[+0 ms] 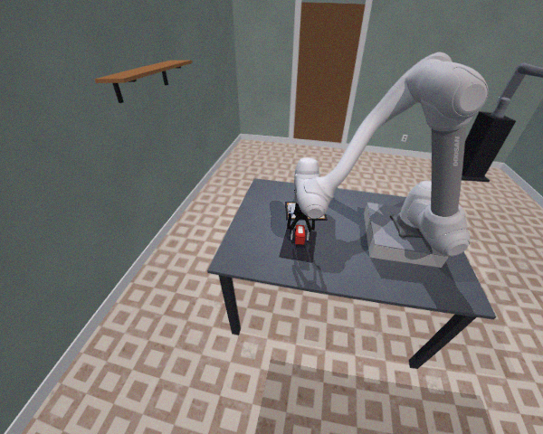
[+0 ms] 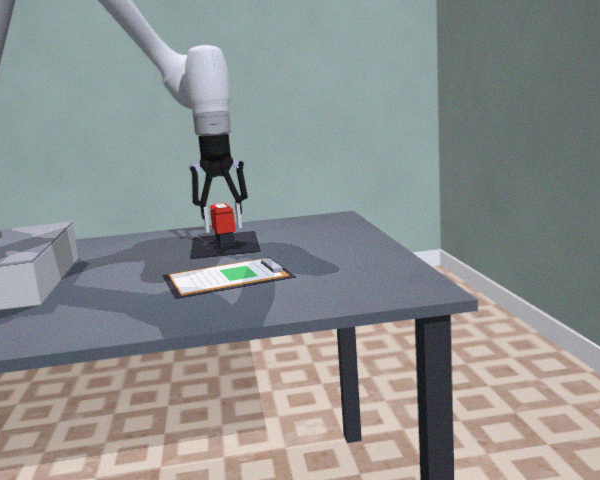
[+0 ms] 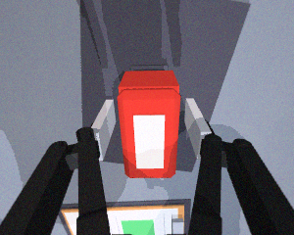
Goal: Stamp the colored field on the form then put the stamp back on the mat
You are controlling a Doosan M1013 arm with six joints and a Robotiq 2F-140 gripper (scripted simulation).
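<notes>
Right now my hand is 40 mm past the form, 290 mm to the left of it and 60 mm above it. The rest, counted from my hand: dark mat: 70 mm below.
</notes>
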